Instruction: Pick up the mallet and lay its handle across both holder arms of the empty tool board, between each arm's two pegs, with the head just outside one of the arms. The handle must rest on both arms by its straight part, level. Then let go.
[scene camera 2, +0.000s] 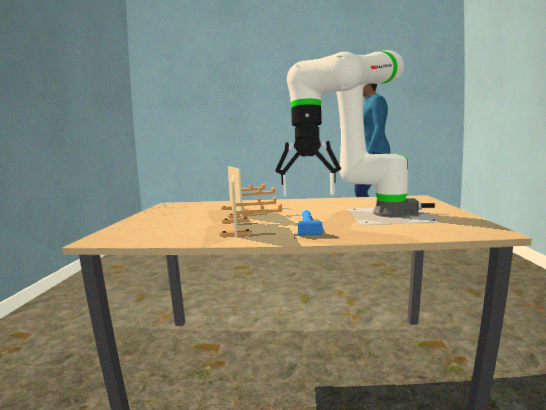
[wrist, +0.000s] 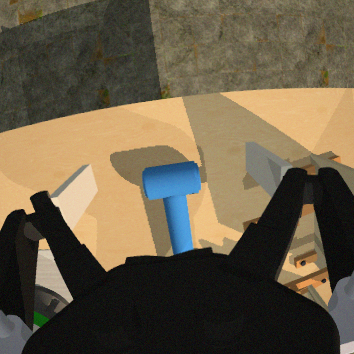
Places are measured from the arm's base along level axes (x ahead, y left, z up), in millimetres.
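Where they show: gripper, fingertip midpoint: (scene camera 2: 308, 195) (wrist: 168, 166); arm's base, link origin: (scene camera 2: 390, 213) (wrist: 46, 306).
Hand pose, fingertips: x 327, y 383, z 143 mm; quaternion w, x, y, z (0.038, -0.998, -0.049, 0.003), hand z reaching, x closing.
Things, the pixels of their top centre, and the offset from my fingertips. "spot": a spot on its surface instead. Level surfaces: height alone.
- blue mallet, top centre: (wrist: 182, 254) (scene camera 2: 307, 213) dy -174, dx +14, dz -95 mm
- tool board, surface spot: (scene camera 2: 234, 187) spot: dy -69, dx +257, dz +19 mm
- wooden table, surface height: dz -144 mm
The blue mallet (scene camera 2: 310, 228) (wrist: 172, 181) lies on the table, its head toward the near edge in the scene view and its handle pointing away from that edge. My gripper (scene camera 2: 308, 185) (wrist: 168, 166) is wide open and empty, well above the mallet. In the wrist view the mallet's head shows between the two fingers, and the lower part of its handle is hidden by the gripper body. The tool board (scene camera 2: 234, 187) stands upright left of the mallet in the scene view. Its wooden holder arms with pegs (scene camera 2: 265, 208) reach toward the mallet's side. Nothing lies on them.
The wooden table (scene camera 2: 165, 235) (wrist: 30, 150) carries everything. The robot's base (scene camera 2: 395, 207) stands on a pale plate (scene camera 2: 357, 216) at the right. Wooden feet (scene camera 2: 227, 233) support the board near the table's front. A person in blue (scene camera 2: 377, 120) stands behind the arm.
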